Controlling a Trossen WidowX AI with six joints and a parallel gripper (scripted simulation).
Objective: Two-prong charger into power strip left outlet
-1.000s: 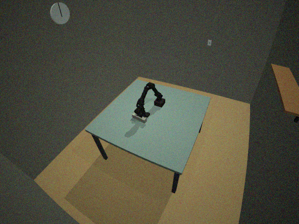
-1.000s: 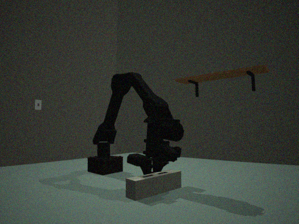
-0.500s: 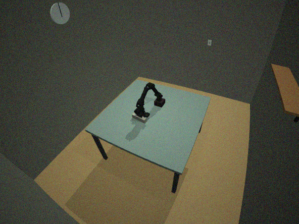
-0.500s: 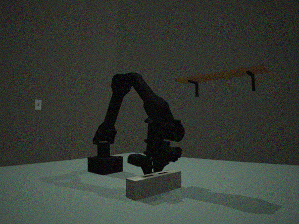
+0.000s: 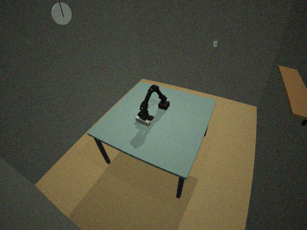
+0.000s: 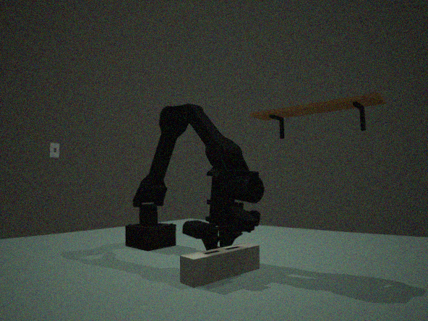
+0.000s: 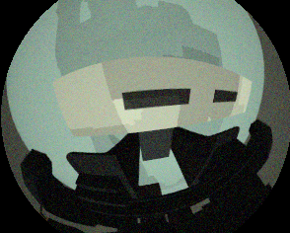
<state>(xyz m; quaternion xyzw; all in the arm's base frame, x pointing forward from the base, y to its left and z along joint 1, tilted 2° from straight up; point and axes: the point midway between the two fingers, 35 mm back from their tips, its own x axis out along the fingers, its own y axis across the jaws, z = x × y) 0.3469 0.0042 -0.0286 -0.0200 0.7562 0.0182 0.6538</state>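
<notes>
My gripper tip is now 20 mm short of the black two-prong charger and 10 mm below it.
</notes>
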